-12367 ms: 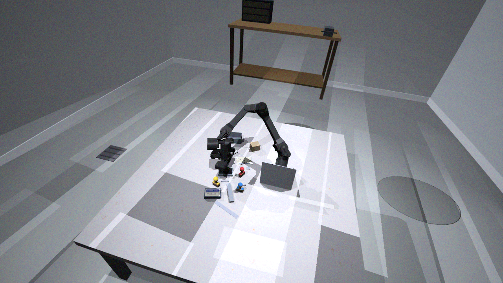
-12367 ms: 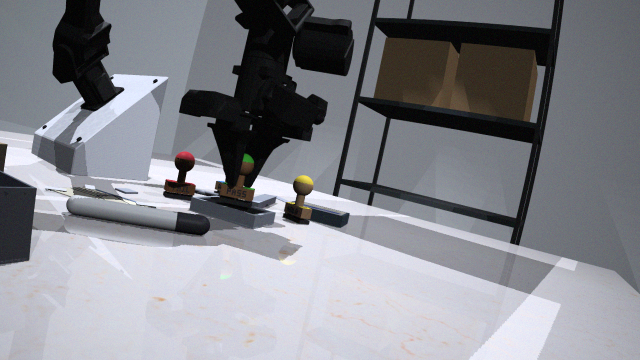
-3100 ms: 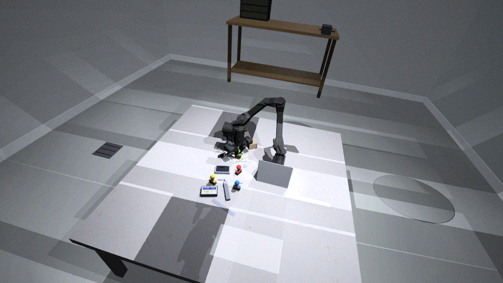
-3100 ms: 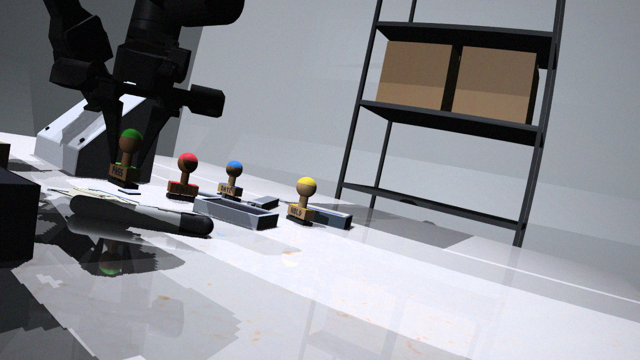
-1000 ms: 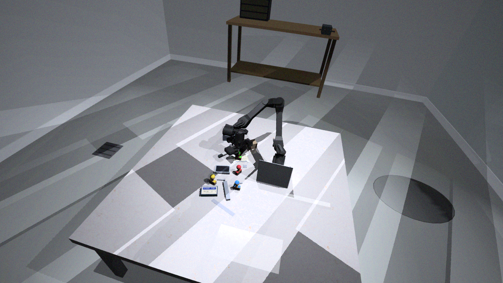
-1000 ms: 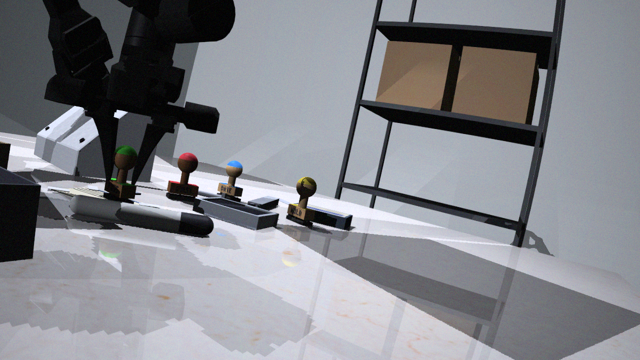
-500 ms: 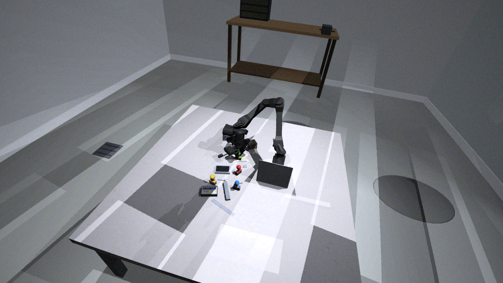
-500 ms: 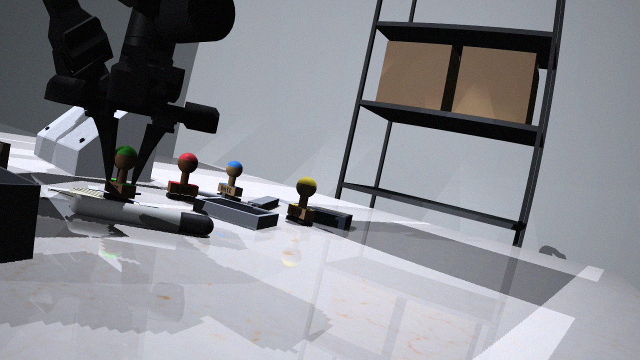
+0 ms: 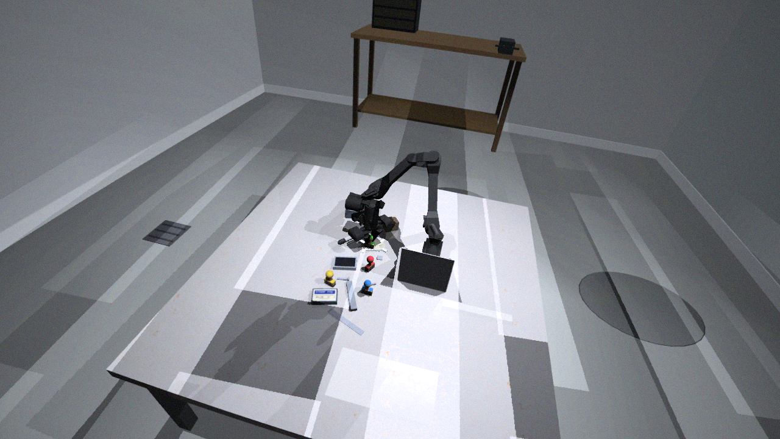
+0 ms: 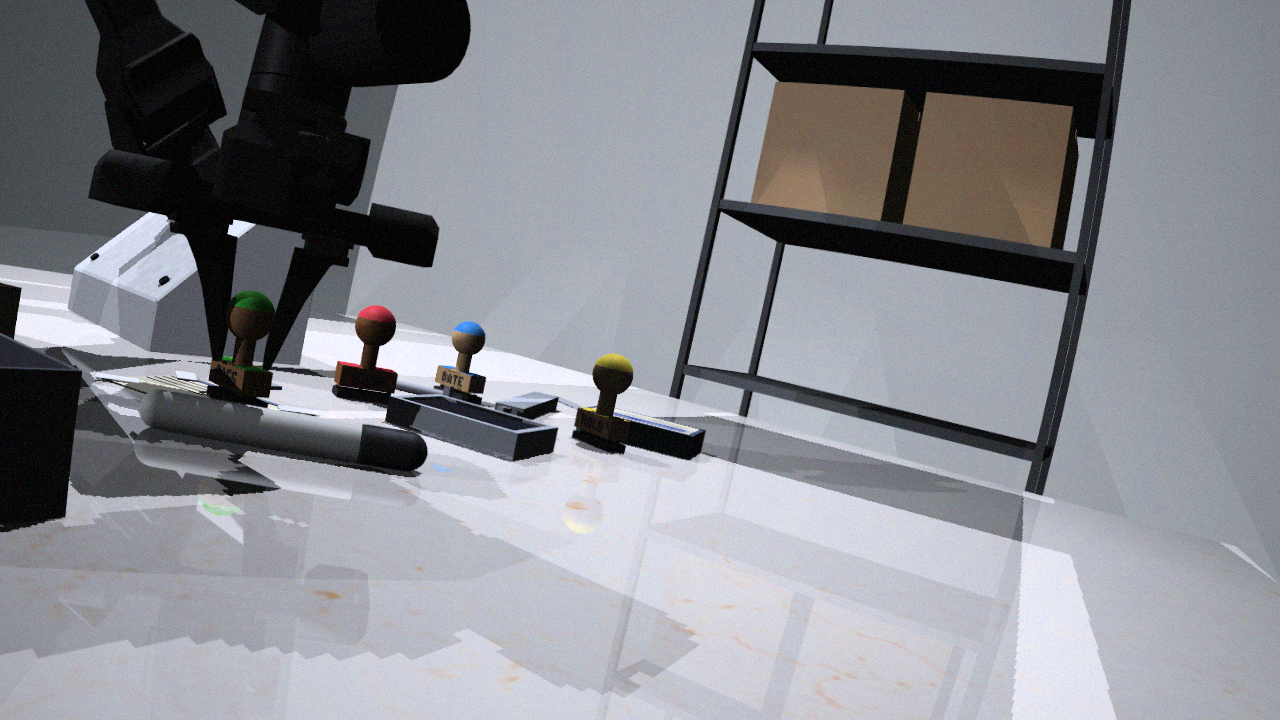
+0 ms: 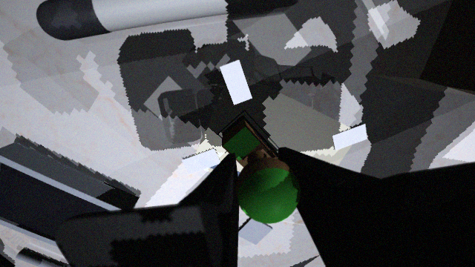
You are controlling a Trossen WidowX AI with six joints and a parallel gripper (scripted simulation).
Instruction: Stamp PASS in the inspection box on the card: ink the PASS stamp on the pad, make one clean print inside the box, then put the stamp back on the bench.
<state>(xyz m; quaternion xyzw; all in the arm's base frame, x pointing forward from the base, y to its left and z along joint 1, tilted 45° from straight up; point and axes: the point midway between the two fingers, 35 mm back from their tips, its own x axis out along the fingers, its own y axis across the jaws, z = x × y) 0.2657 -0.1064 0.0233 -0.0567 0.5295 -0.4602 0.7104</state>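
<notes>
Right now my gripper tip is right at the green stamp. Round my gripper tip: cream card (3 cm below, 2 cm behind, 1 cm to the right); then red stamp (12 cm to the left, 4 cm behind); then ink pad (13 cm to the left, 6 cm ahead, 2 cm below).
</notes>
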